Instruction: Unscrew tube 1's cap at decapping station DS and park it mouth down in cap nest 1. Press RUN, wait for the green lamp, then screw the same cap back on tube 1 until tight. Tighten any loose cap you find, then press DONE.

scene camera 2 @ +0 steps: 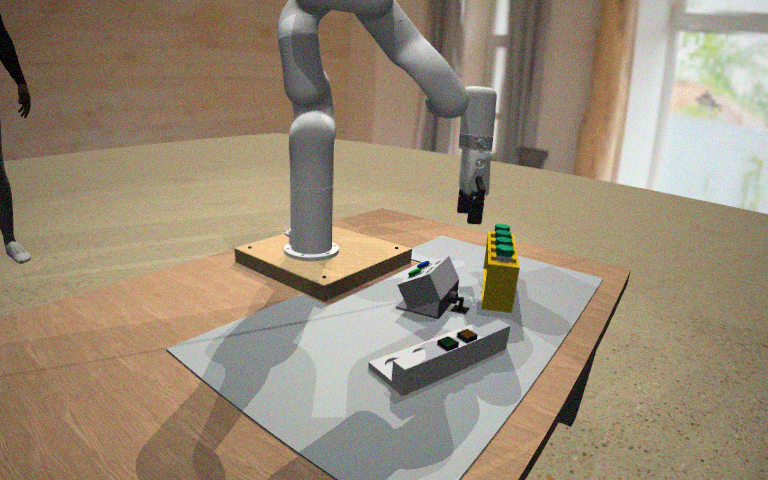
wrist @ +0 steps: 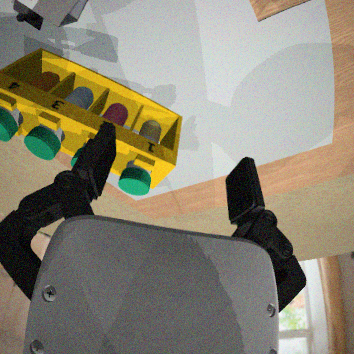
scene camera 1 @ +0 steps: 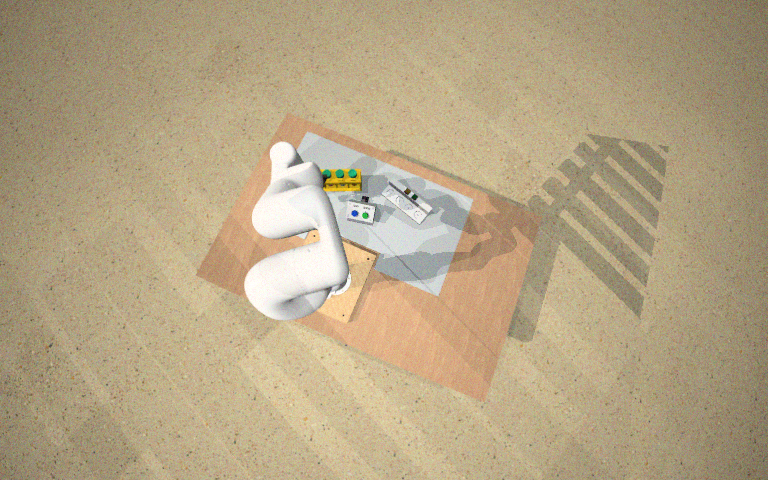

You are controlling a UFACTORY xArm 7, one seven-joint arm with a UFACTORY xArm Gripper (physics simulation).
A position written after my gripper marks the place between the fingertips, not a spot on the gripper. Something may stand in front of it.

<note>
In view: my gripper (scene camera 2: 468, 218), a grey control box (scene camera 2: 429, 293) and a grey mat (scene camera 2: 299, 369).
My gripper also shows in the wrist view (wrist: 177, 152). The grey mat shows as well in the wrist view (wrist: 264, 89) and in scene camera 1 (scene camera 1: 420, 254).
</note>
